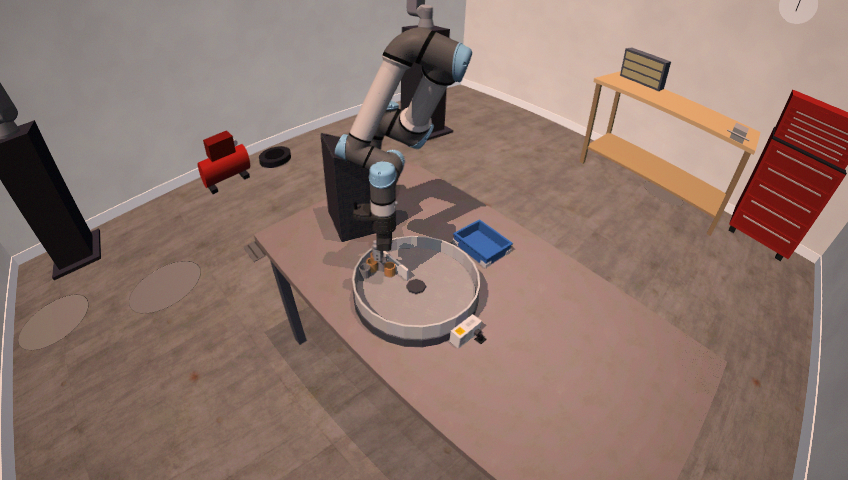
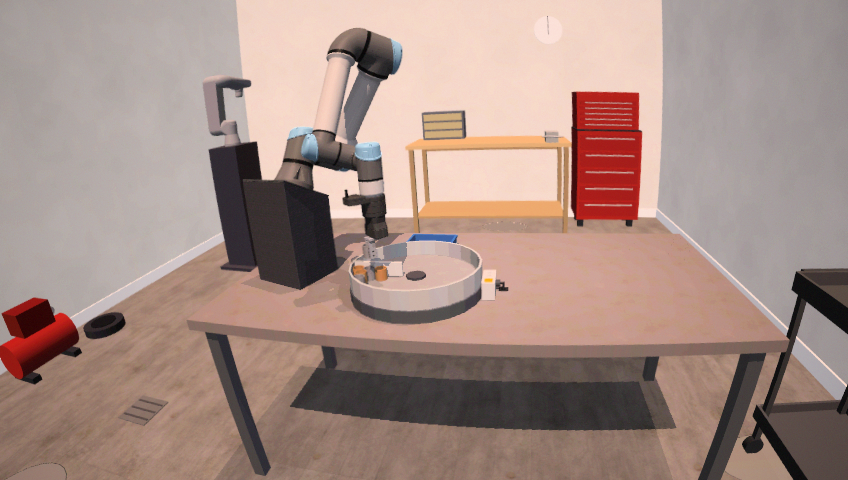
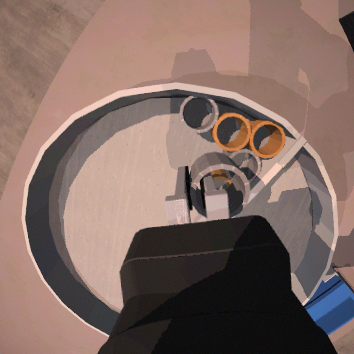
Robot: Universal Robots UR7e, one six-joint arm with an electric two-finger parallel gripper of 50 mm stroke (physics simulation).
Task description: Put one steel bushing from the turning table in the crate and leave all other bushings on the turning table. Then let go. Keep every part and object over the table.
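Places are measured from the arm's base along level axes (x back, y right, z up), in metres.
Where they show: gripper, between the fingertips: (image 1: 377, 258) (image 2: 372, 257) (image 3: 193, 177); arm's base, origin of its link: (image 2: 292, 188).
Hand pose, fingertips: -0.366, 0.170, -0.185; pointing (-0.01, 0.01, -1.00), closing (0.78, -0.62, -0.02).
Each offset is from my fingertips to the centre of the thing, as dx, dy, dz.
My gripper (image 3: 193, 177) is shut on the wall of a steel bushing {+0.012, -0.010, +0.019} (image 3: 215, 159) (image 2: 370, 249), a grey ring held upright above the turning table (image 1: 416, 330) (image 2: 416, 300) (image 3: 37, 215). Another steel bushing {+0.039, +0.031, -0.071} (image 3: 183, 120) (image 1: 364, 271) stands near the rim, and one more steel bushing {+0.033, -0.041, -0.071} (image 3: 259, 166) is beside the held one, partly covered by it. Two orange bushings {+0.049, -0.006, -0.071} (image 3: 215, 135) {+0.071, -0.038, -0.071} (image 3: 276, 145) stand side by side by the rim. Part of another orange bushing {-0.005, -0.044, -0.071} (image 3: 220, 176) shows through the held ring. The blue crate {-0.062, -0.445, -0.117} (image 1: 470, 251) (image 2: 432, 237) (image 3: 332, 305) stands outside the turning table.
The turning table has a raised wall all round. A pale bar (image 1: 404, 271) (image 2: 395, 268) (image 3: 280, 165) reaches inward beside the bushings. A dark hub {-0.111, -0.075, -0.085} (image 1: 415, 286) (image 2: 415, 275) is at the centre. A white control box {-0.344, -0.093, -0.113} (image 1: 465, 330) (image 2: 488, 284) stands against the outside wall.
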